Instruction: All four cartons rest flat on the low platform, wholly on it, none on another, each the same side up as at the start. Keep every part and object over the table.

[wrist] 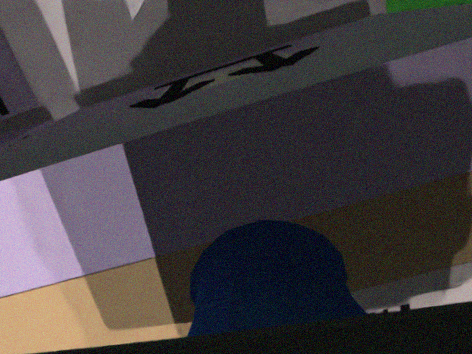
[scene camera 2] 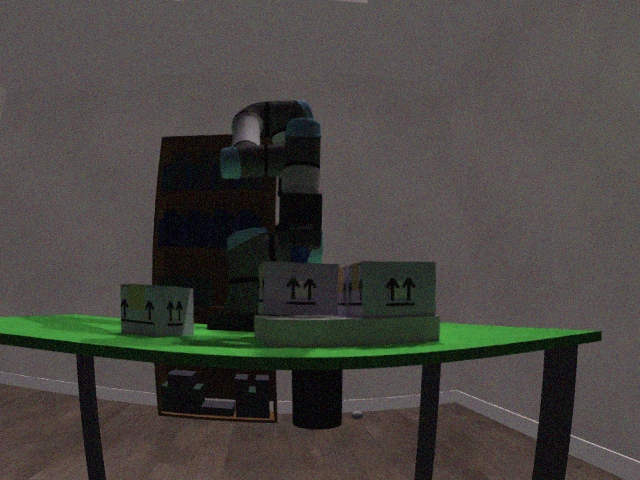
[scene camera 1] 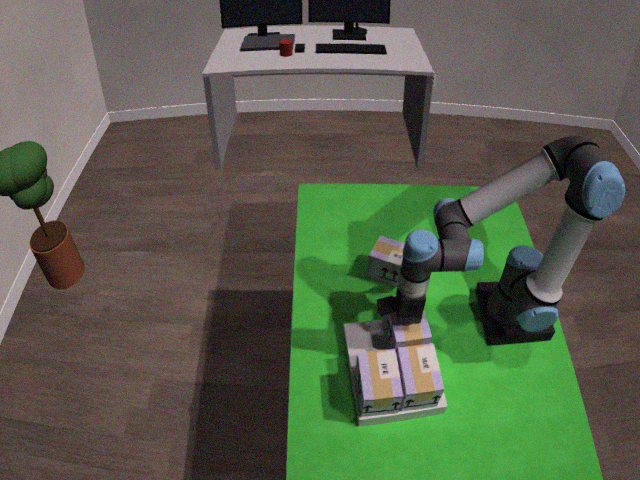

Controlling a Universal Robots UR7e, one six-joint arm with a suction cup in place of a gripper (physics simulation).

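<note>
The low grey platform bears three upright cartons: a front left one, a front right one, and a back right one. My suction cup is down on the top of the back right carton and holds it; the wrist hides much of that carton in scene camera 1. Any small gap below it is hidden. The fourth carton stands upright on the green table, behind the platform, partly hidden by the arm.
The green table top surrounds the platform. The arm's base stands at the right. The two front cartons stand close in front of the held carton. A desk, a potted plant and a shelf unit are farther off.
</note>
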